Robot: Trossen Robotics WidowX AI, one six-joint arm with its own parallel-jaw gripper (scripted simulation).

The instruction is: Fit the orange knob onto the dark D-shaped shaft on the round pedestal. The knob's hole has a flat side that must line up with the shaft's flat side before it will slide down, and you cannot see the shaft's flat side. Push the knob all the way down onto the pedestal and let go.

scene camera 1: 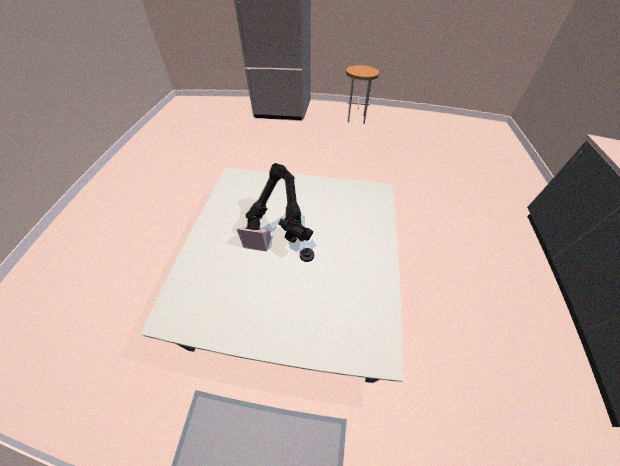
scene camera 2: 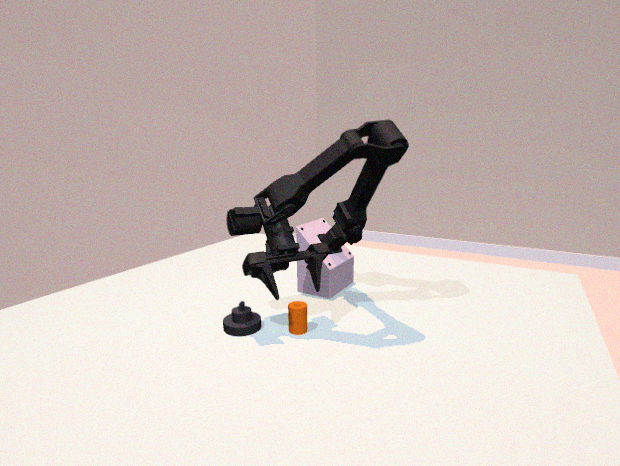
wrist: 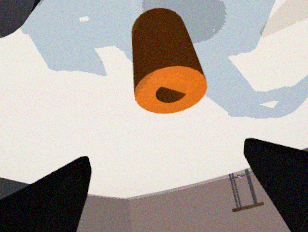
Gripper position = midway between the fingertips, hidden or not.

Observation:
My gripper (scene camera 2: 298, 295) is open, with nothing in its grasp. Also in view: an orange knob (wrist: 167, 76).
My gripper shows as well in the wrist view (wrist: 168, 156).

